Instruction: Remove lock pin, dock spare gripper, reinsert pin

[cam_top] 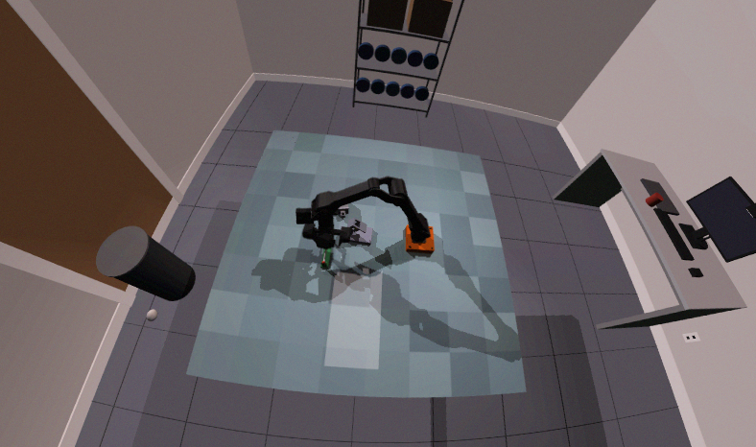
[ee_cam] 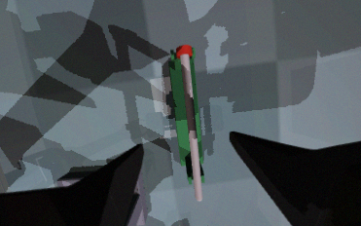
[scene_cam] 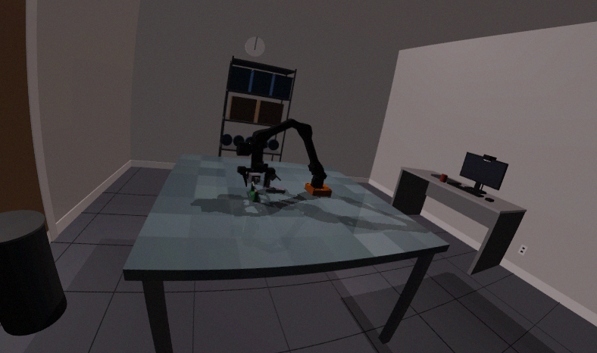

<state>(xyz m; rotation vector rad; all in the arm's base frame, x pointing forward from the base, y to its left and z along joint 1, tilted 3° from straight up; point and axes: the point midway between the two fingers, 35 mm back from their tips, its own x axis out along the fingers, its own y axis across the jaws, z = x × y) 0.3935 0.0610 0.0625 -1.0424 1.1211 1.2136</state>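
Right now the green bracket is 20 mm to the left of my gripper tip, 20 mm below it and 10 mm ahead of it. Also, from my gripper tip: grey mount: 120 mm behind, 70 mm to the right, 10 mm above; then spare gripper: 210 mm to the right, 40 mm behind, 20 mm below.
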